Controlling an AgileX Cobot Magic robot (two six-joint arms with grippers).
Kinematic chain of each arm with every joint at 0, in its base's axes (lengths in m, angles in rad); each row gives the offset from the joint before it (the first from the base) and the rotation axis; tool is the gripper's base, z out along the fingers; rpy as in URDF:
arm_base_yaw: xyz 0 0 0.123 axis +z
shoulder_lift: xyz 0 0 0 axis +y
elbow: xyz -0.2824 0 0.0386 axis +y
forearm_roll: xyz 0.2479 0 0.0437 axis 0.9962 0 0.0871
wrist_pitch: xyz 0 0 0 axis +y
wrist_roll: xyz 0.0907 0 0.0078 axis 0.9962 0 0.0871
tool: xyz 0 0 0 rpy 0 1.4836 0
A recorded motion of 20 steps. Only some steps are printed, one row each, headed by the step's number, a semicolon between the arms.
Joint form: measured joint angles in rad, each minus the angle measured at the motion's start. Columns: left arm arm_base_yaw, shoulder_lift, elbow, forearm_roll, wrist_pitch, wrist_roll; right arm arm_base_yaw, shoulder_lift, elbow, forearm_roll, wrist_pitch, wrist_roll.
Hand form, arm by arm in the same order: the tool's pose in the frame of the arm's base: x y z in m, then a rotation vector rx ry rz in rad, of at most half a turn. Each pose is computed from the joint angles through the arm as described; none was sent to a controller.
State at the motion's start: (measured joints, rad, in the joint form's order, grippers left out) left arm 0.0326 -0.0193 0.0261 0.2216 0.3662 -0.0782; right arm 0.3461 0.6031 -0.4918 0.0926 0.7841 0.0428
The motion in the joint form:
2: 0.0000 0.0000 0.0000 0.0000 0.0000 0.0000; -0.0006 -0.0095 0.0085 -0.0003 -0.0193 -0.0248
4: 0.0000 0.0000 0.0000 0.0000 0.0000 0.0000; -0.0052 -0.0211 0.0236 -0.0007 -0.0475 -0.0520
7: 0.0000 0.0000 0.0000 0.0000 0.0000 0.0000; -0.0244 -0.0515 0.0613 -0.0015 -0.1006 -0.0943
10: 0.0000 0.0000 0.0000 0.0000 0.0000 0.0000; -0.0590 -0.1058 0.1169 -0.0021 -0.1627 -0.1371
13: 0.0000 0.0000 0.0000 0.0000 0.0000 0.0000; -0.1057 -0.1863 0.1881 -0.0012 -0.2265 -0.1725
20: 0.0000 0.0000 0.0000 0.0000 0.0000 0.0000; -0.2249 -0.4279 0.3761 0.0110 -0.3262 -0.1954
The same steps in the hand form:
2: 0.0521 0.0089 0.1732 0.0343 1.8512 0.1856; 0.0948 0.0403 0.2647 -0.3396 2.3482 0.2837
4: 0.0521 0.0089 0.1732 0.0343 1.8512 0.1856; 0.0945 0.0395 0.2630 -0.3603 2.3181 0.2706
7: 0.0521 0.0089 0.1732 0.0343 1.8512 0.1856; 0.0928 0.0365 0.2576 -0.3758 2.2657 0.2426
10: 0.0521 0.0089 0.1732 0.0343 1.8512 0.1856; 0.0884 0.0311 0.2493 -0.3707 2.2012 0.2044
13: 0.0521 0.0089 0.1732 0.0343 1.8512 0.1856; 0.0811 0.0244 0.2380 -0.3419 2.1287 0.1612
20: 0.0521 0.0089 0.1732 0.0343 1.8512 0.1856; 0.0604 0.0116 0.2012 -0.2098 1.9884 0.0853

